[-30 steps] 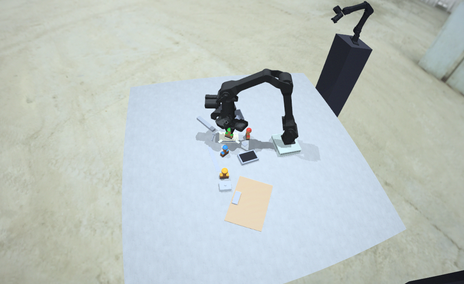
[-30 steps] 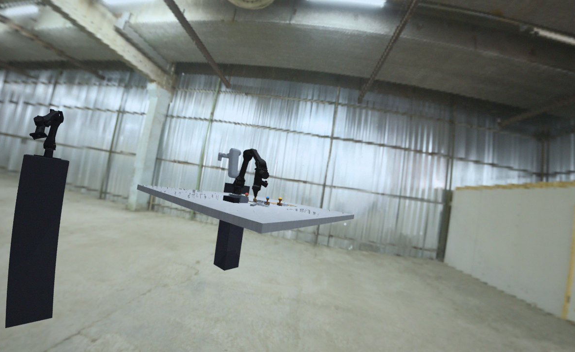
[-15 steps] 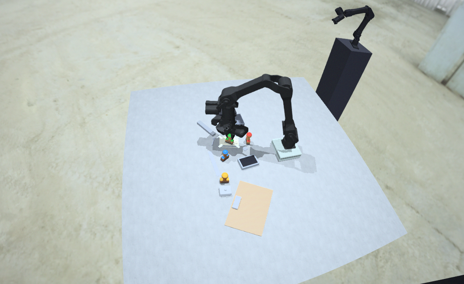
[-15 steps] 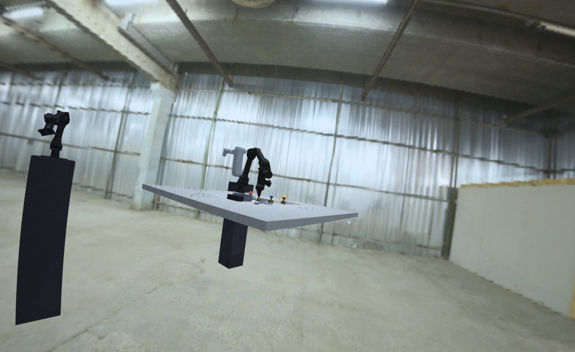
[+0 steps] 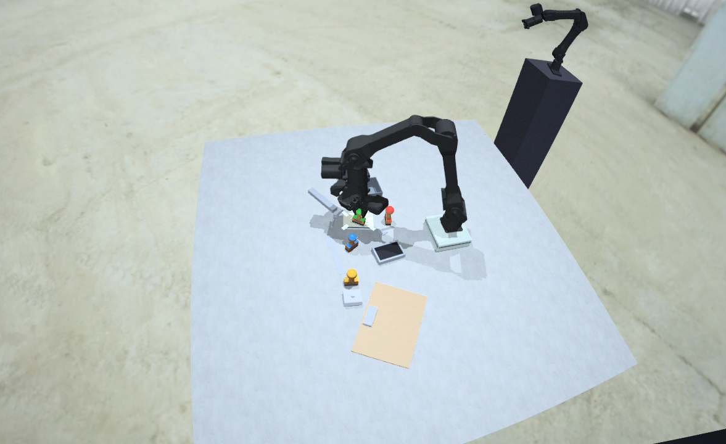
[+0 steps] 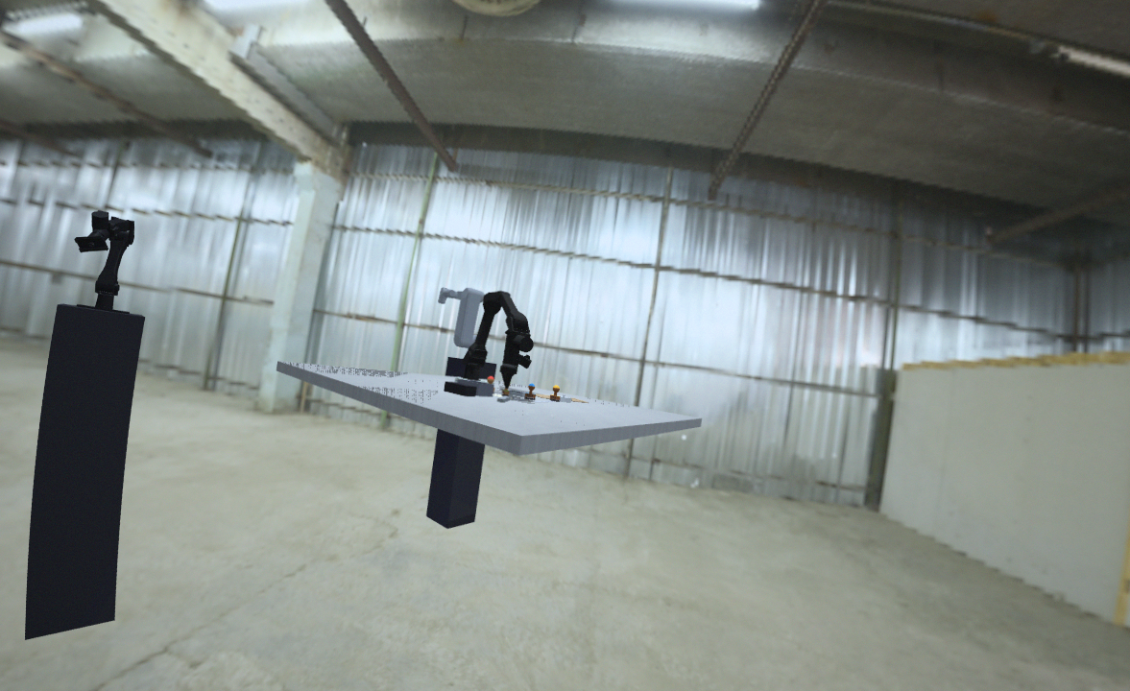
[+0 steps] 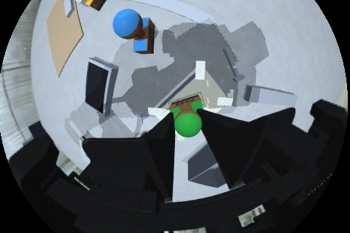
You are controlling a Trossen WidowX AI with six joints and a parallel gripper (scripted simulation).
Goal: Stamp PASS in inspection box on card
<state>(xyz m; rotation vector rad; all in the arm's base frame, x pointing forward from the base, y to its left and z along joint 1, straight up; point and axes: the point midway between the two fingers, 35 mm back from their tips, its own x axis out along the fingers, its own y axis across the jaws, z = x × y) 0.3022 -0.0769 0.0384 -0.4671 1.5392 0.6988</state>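
Right now the green-knobbed stamp is 10 mm below my gripper tip. Also, from my gripper tip: blue-knobbed stamp (40 mm ahead, 90 mm to the left, 20 mm below); red-knobbed stamp (100 mm behind, 20 mm below); paper card (10 mm to the right, 40 mm below).
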